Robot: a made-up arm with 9 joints. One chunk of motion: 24 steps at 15 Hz.
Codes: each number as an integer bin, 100 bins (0 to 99) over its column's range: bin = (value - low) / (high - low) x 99, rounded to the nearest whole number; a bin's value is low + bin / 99 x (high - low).
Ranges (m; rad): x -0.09..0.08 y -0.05..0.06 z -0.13..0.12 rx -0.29..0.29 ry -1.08..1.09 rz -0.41..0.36
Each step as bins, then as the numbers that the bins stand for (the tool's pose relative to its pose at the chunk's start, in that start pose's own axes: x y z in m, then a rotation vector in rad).
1 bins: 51 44 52 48 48 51
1 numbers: -0.0024 -0.0011 0.0013 -0.0088 -0.0279 -0.0133
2 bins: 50 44 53 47 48 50
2 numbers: -0.0041 -0.0011 0.0038 -0.0146 -0.0279 -0.0211
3 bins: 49 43 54 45 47 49
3 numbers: -0.0059 -0.0022 0.0064 -0.0264 -0.0498 -0.0289
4 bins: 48 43 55 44 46 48
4 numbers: -0.0076 -0.0022 0.0089 -0.0322 -0.0717 -0.0367
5 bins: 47 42 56 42 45 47
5 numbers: -0.0093 -0.0033 0.0114 -0.0439 -0.0936 -0.0444
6 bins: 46 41 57 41 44 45
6 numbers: -0.0110 -0.0044 0.0139 -0.0498 -0.1156 -0.0600
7 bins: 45 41 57 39 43 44
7 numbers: -0.0127 -0.0044 0.0139 -0.0615 -0.1375 -0.0678
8 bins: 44 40 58 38 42 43
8 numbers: -0.0144 -0.0056 0.0165 -0.0674 -0.1594 -0.0756
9 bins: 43 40 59 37 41 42
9 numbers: -0.0162 -0.0056 0.0190 -0.0732 -0.1813 -0.0833
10 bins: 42 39 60 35 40 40
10 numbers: -0.0179 -0.0067 0.0215 -0.0849 -0.2032 -0.0989
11 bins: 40 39 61 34 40 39
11 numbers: -0.0213 -0.0067 0.0240 -0.0908 -0.2032 -0.1067
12 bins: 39 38 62 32 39 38
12 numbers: -0.0230 -0.0078 0.0266 -0.1025 -0.2252 -0.1144
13 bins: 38 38 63 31 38 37
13 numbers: -0.0247 -0.0078 0.0291 -0.1084 -0.2471 -0.1222
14 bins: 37 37 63 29 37 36
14 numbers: -0.0265 -0.0089 0.0291 -0.1201 -0.2690 -0.1300
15 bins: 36 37 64 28 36 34
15 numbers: -0.0282 -0.0089 0.0316 -0.1260 -0.2909 -0.1456
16 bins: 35 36 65 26 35 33
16 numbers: -0.0299 -0.0100 0.0341 -0.1377 -0.3128 -0.1533
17 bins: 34 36 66 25 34 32
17 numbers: -0.0316 -0.0100 0.0367 -0.1435 -0.3347 -0.1611
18 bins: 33 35 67 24 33 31
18 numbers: -0.0333 -0.0111 0.0392 -0.1494 -0.3567 -0.1689
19 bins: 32 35 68 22 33 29
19 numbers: -0.0351 -0.0111 0.0417 -0.1611 -0.3567 -0.1844
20 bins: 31 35 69 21 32 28
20 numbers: -0.0368 -0.0111 0.0442 -0.1670 -0.3786 -0.1922
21 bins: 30 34 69 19 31 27
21 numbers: -0.0385 -0.0122 0.0442 -0.1787 -0.4005 -0.2000
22 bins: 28 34 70 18 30 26
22 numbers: -0.0419 -0.0122 0.0468 -0.1845 -0.4224 -0.2078
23 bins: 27 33 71 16 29 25
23 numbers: -0.0436 -0.0133 0.0493 -0.1963 -0.4443 -0.2156
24 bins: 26 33 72 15 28 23
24 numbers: -0.0454 -0.0133 0.0518 -0.2021 -0.4663 -0.2311
